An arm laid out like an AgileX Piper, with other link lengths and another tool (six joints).
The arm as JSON. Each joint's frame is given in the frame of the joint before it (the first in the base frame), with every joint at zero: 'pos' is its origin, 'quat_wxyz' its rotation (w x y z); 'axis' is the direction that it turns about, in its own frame. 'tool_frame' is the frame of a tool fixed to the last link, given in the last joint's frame.
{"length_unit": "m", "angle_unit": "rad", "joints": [
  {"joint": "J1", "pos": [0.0, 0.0, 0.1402], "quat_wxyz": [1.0, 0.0, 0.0, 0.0], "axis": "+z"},
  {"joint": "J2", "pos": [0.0, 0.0, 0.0], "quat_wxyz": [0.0, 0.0, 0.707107, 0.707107], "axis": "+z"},
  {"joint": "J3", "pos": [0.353, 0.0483, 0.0], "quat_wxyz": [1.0, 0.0, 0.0, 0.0], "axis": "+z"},
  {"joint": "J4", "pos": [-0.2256, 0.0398, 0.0], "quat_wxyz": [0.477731, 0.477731, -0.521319, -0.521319], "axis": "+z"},
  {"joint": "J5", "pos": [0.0, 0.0, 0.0], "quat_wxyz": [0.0, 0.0, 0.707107, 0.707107], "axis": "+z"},
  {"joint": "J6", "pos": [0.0, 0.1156, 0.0], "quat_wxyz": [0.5, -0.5, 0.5, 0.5], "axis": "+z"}
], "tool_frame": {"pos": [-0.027, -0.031, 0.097], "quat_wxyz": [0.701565, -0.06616, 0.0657, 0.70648]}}
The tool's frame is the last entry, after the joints.
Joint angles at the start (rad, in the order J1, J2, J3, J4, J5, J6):
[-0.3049, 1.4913, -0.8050, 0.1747, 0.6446, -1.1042]
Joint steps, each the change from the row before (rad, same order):
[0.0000, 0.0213, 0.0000, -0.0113, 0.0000, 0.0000]
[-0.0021, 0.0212, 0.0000, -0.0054, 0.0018, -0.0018]
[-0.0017, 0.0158, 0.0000, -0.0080, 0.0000, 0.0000]
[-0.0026, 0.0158, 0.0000, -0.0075, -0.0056, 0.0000]
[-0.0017, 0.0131, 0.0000, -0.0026, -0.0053, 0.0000]
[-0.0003, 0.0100, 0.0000, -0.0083, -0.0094, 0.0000]
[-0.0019, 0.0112, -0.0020, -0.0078, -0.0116, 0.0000]
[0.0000, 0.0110, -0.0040, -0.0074, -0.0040, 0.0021]
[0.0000, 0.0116, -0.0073, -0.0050, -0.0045, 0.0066]
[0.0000, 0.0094, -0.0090, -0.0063, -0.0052, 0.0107]
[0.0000, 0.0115, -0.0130, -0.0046, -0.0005, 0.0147]
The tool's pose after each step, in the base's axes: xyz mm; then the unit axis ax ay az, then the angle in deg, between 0 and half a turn. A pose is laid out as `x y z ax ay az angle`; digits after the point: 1 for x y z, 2 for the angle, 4 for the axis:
289.5 -26.7 180.0 -0.3218 0.9431 -0.0838 172.41
289.3 -28.0 173.6 -0.3239 0.9428 -0.0788 173.60
289.2 -29.5 168.7 -0.3260 0.9423 -0.0765 174.53
290.0 -31.7 164.1 -0.3270 0.9420 -0.0759 175.21
291.0 -33.0 160.4 -0.3270 0.9421 -0.0746 175.66
292.4 -34.9 157.6 -0.3291 0.9411 -0.0772 175.92
294.7 -37.5 154.9 -0.3301 0.9405 -0.0806 176.04
296.5 -39.2 152.5 -0.3315 0.9399 -0.0817 176.37
299.7 -40.9 150.8 -0.3299 0.9404 -0.0826 176.48
303.7 -43.1 150.2 -0.3267 0.9413 -0.0849 176.41
308.3 -45.1 149.7 -0.3214 0.9431 -0.0854 176.40

